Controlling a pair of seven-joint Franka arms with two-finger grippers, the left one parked.
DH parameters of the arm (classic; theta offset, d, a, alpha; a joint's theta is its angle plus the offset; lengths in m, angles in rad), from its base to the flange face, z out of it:
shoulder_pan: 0 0.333 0 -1.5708
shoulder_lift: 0 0 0 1.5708
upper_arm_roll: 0 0.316 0.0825 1.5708
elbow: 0 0 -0.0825 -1.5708
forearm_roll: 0 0.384 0 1.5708
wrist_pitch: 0 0 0.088 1.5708
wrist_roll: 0 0.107 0 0
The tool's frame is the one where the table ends.
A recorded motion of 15 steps. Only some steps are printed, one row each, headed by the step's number.
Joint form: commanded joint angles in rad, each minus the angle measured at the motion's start. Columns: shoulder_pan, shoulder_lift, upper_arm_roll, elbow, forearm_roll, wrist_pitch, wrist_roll.
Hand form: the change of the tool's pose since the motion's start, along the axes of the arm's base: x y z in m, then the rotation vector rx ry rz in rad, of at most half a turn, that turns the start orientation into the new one. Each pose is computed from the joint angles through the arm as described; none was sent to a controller.
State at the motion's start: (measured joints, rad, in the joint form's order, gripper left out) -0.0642 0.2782 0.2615 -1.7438 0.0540 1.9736 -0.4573
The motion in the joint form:
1: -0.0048 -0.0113 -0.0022 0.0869 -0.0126 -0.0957 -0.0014
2: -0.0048 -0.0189 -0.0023 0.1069 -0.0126 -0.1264 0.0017
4: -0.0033 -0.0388 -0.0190 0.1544 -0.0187 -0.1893 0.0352
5: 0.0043 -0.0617 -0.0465 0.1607 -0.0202 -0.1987 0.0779
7: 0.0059 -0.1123 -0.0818 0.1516 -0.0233 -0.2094 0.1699
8: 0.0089 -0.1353 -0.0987 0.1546 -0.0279 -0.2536 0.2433
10: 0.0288 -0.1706 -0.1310 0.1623 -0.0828 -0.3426 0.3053
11: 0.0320 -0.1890 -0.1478 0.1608 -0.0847 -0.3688 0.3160
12: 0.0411 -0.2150 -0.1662 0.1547 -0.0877 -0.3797 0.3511
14: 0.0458 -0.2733 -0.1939 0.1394 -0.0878 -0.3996 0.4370
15: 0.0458 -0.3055 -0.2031 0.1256 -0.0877 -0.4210 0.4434
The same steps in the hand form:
1: 0.0052 -0.0058 0.0395 -0.0124 -0.0053 0.0041
2: 0.0040 -0.0061 0.0511 -0.0147 -0.0021 0.0028
4: 0.0026 -0.0158 0.0800 -0.0298 -0.0044 -0.0402
5: 0.0003 -0.0266 0.0954 -0.0409 -0.0199 -0.1013
7: -0.0087 -0.0454 0.1201 -0.0575 -0.0429 -0.2248
8: -0.0170 -0.0537 0.1312 -0.0750 -0.0206 -0.3077
10: -0.0327 -0.0658 0.1478 -0.1516 0.0118 -0.3705
11: -0.0394 -0.0736 0.1556 -0.1605 0.0211 -0.3943
12: -0.0469 -0.0789 0.1667 -0.1666 0.0129 -0.4394
14: -0.0645 -0.0915 0.1906 -0.1688 -0.0054 -0.5507
15: -0.0761 -0.0966 0.2000 -0.1719 -0.0020 -0.5668

